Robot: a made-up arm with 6 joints.
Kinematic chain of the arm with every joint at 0, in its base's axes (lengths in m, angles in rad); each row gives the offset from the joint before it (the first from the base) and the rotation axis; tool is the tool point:
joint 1: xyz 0 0 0.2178 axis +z
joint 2: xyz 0 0 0 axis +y
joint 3: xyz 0 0 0.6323 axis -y
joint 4: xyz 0 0 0 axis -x
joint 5: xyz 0.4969 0 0 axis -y
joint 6: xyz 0 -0.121 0 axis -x
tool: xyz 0 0 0
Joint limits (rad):
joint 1: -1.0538..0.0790
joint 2: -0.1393..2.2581
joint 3: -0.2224..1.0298
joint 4: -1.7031..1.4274
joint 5: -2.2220..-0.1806
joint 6: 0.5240..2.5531
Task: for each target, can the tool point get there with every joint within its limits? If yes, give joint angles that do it. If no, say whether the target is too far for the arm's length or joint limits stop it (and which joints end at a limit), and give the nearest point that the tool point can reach.
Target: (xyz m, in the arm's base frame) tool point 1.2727 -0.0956 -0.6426
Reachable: no: too far | nearest point 0.9347 -0.0702 -0.4141 | short by 0.409 m
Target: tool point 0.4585 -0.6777 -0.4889
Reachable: yes | joints -0.8285 2.0121 0.9116 0.1159 -0.7986 1.0593
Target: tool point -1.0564 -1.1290 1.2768
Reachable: no: too far | nearest point 0.1091 -0.4366 1.2171 | short by 1.357 m
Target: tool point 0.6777 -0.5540 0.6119
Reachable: yes | joints -0.5691 0.6458 0.5546 -0.5756 -0.4925 1.0459
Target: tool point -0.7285 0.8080 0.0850
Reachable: no: joint limits stop it (at a limit: joint 1, joint 2, joint 3, joint 4) | nearest point 0.0216 0.0177 -0.3938 | short by 1.190 m
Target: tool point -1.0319 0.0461 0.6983
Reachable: no: joint limits stop it (at a limit: joint 1, joint 2, joint 3) | nearest point -0.0657 -0.1101 1.3197 | short by 1.159 m
